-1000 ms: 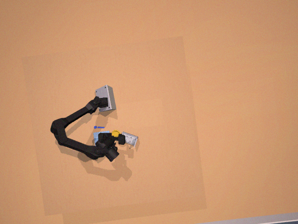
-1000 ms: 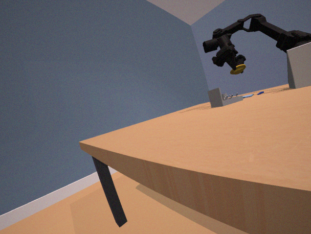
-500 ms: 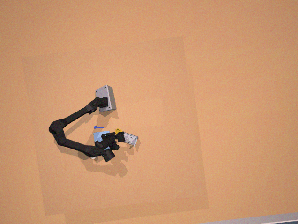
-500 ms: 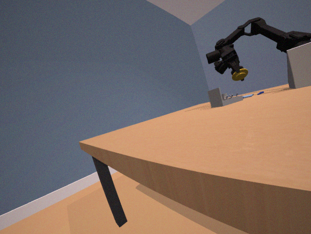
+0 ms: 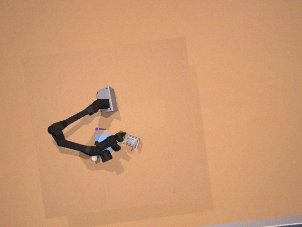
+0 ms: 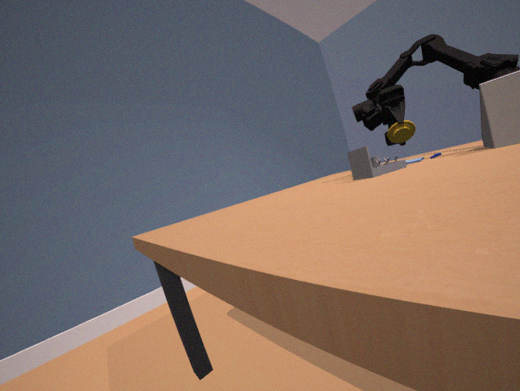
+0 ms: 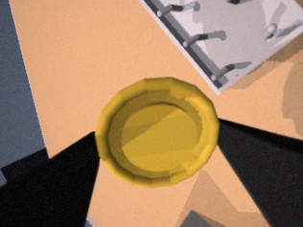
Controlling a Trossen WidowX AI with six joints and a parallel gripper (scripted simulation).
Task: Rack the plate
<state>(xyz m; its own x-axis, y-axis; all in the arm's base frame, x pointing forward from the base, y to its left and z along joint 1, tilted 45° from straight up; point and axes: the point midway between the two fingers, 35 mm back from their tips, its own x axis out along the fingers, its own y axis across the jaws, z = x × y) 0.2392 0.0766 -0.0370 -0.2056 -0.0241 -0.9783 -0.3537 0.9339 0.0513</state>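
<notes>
Right now the grey dish rack is 7 cm below my gripper tip, 7 cm ahead of it and 4 cm to the left of it. From my gripper tip the other things lie so: yellow plate 1 cm above; small blue spoon 21 cm to the right, 9 cm below, 3 cm behind; white cup 24 cm to the right, 18 cm ahead, 6 cm below.
</notes>
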